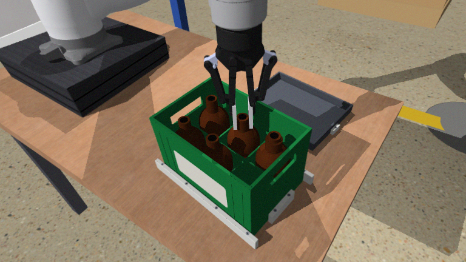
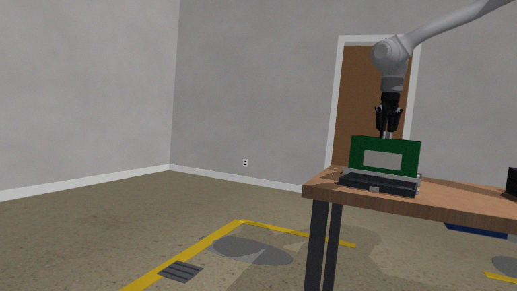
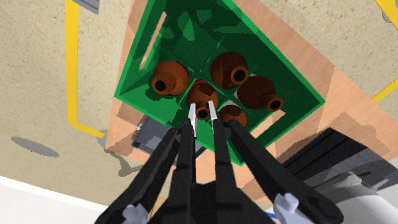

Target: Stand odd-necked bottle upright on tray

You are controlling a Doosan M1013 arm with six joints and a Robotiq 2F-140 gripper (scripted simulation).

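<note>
Now: the crate 10 mm behind my hand, 40 mm to the right of it and 90 mm below it. The rest, counted from my hand: grey tray: 20 mm ahead, 240 mm to the left, 160 mm below.
</note>
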